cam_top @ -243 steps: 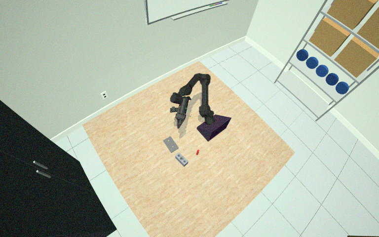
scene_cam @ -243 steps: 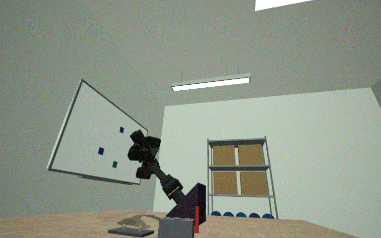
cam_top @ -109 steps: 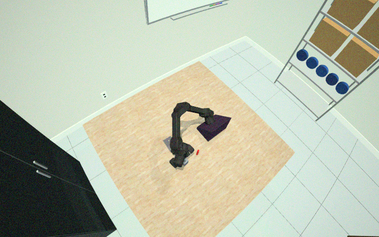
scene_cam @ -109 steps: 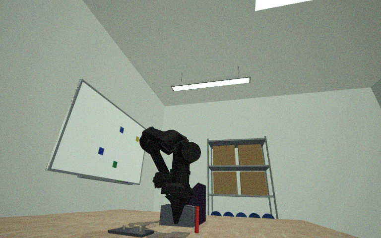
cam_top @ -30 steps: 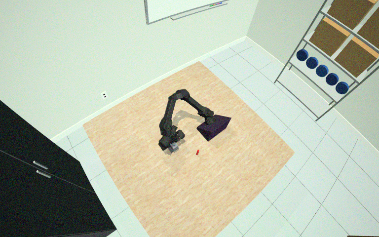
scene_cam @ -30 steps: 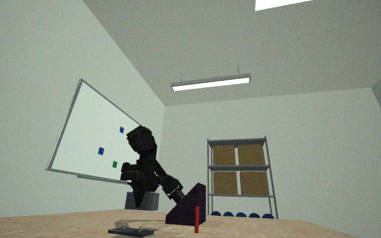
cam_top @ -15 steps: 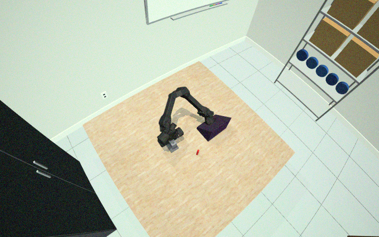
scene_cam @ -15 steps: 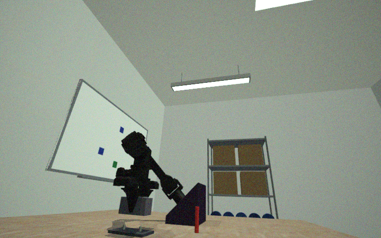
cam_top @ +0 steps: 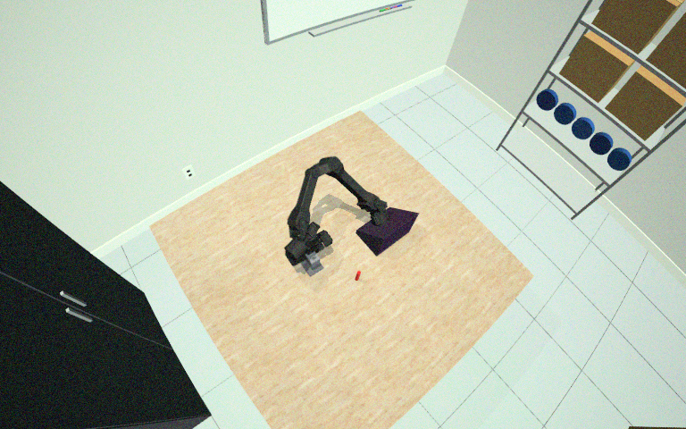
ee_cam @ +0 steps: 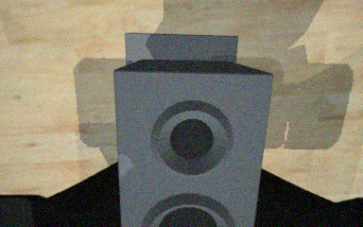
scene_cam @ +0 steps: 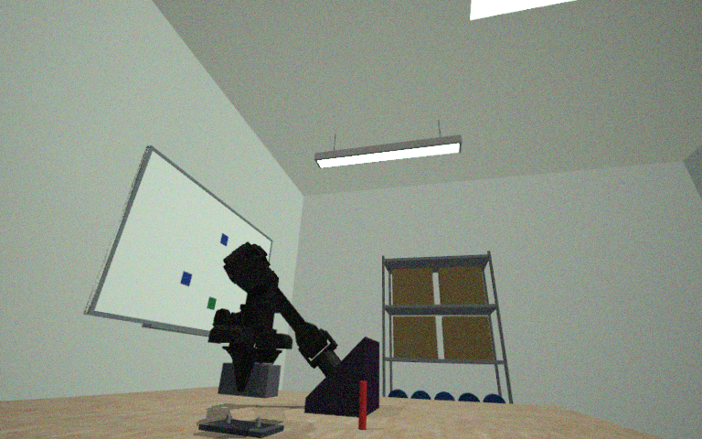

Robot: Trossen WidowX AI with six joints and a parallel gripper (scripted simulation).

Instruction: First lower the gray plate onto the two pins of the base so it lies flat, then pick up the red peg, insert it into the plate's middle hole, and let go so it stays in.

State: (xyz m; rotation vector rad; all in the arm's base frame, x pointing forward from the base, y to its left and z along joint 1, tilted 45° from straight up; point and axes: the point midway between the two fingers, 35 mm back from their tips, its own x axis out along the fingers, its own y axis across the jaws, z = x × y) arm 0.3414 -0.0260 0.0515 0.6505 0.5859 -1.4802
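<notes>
Now: the base 50 mm below my gripper tip. From my gripper tip the other things lie so: red peg: 180 mm to the left, 110 mm behind, 20 mm below; gray plate: 30 mm above.
</notes>
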